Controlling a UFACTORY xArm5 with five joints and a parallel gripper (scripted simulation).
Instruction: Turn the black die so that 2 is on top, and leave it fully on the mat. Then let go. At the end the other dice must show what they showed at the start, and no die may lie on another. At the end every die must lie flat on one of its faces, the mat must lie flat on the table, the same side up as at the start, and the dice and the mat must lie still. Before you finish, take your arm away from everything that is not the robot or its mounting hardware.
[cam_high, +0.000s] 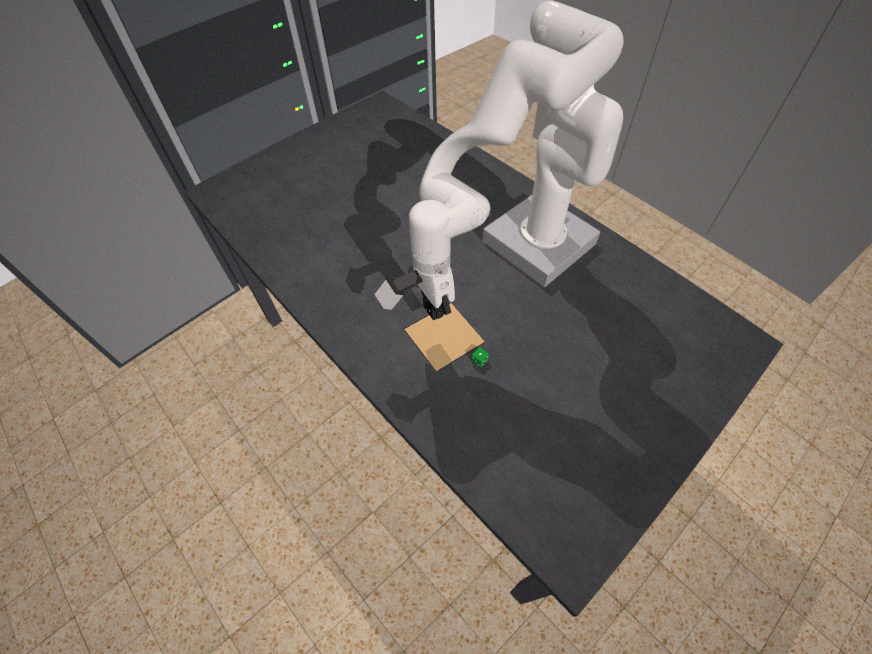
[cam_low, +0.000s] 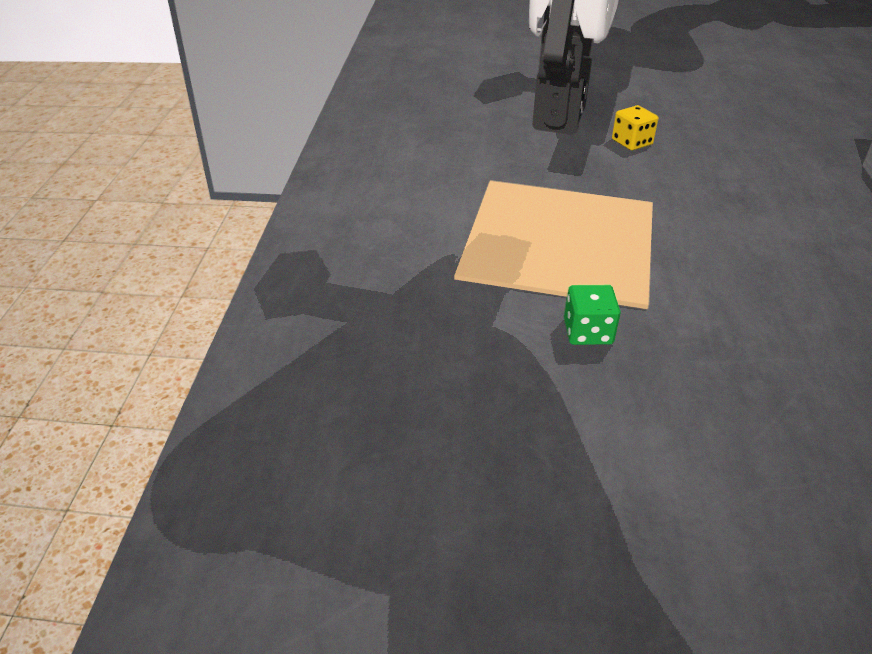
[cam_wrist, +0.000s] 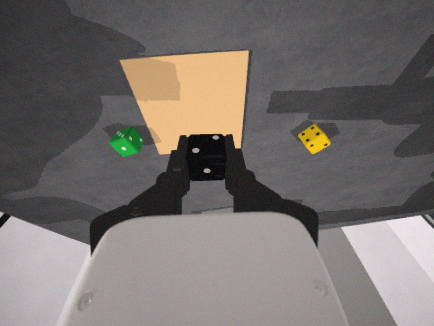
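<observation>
Now: hand 1 cm past the tan mat, 2 cm to the right of it and 11 cm above it. Round my hand: yellow die 12 cm behind, 13 cm to the right, 10 cm below; black die 1 cm below; green die 13 cm to the left, 10 cm below.
</observation>
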